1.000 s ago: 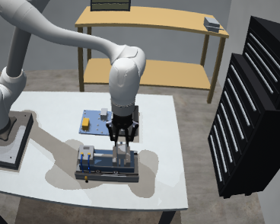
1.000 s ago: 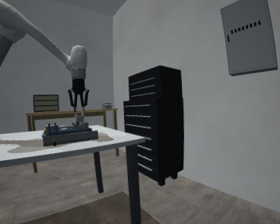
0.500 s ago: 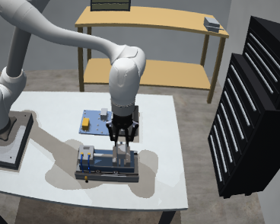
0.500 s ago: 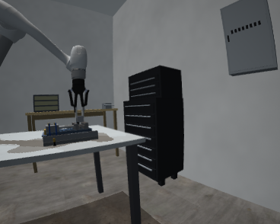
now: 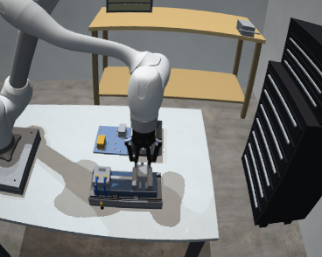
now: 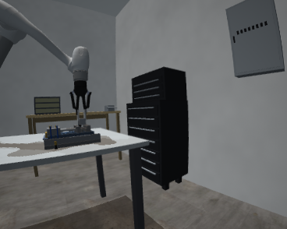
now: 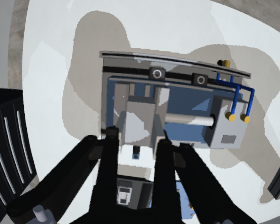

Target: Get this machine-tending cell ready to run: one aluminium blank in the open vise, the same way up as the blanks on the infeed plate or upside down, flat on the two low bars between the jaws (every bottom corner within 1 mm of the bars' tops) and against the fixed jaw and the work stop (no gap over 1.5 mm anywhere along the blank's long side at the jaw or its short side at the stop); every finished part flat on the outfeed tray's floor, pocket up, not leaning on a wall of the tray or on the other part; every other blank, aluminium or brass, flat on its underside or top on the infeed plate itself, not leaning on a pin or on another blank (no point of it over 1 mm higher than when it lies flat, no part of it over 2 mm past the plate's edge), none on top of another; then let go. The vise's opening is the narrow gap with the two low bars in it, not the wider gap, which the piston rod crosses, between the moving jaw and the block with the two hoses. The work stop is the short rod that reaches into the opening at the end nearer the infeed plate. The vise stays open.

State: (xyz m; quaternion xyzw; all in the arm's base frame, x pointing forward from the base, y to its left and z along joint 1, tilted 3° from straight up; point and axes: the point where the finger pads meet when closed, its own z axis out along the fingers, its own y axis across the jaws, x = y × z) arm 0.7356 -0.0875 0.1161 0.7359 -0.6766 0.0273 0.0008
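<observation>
My hand is 50 mm to the right of the work stop and 70 mm above it. From my hand the other things lie so: hose block (170 mm behind, 10 mm to the right, 80 mm below); then aluminium blank (40 mm below); then vise (70 mm behind, 120 mm below).
</observation>
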